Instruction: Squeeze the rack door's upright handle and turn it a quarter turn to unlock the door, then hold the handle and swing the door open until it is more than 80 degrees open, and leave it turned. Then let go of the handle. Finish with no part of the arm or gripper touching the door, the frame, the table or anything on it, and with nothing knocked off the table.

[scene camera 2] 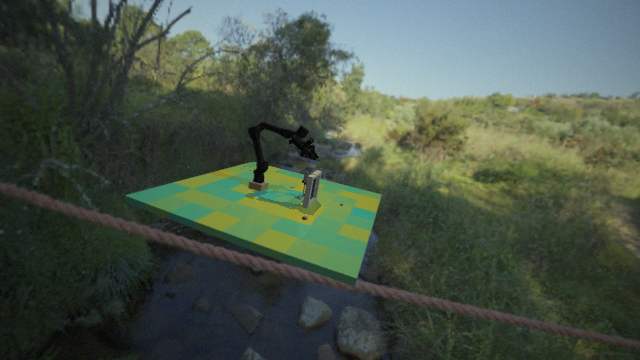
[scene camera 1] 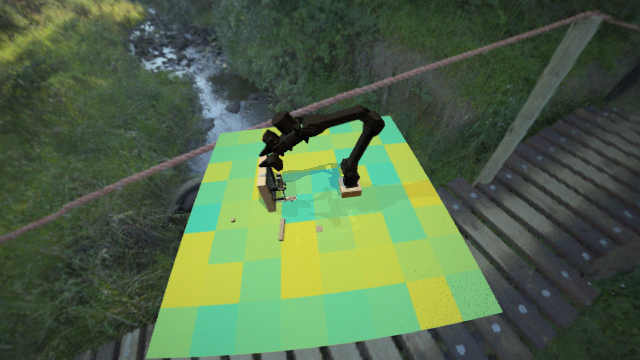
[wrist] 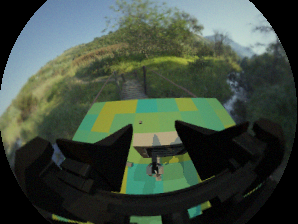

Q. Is my gripper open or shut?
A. Open.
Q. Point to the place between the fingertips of my gripper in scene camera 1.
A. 259,161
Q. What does my gripper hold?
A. Nothing.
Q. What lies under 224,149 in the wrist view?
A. My gripper.
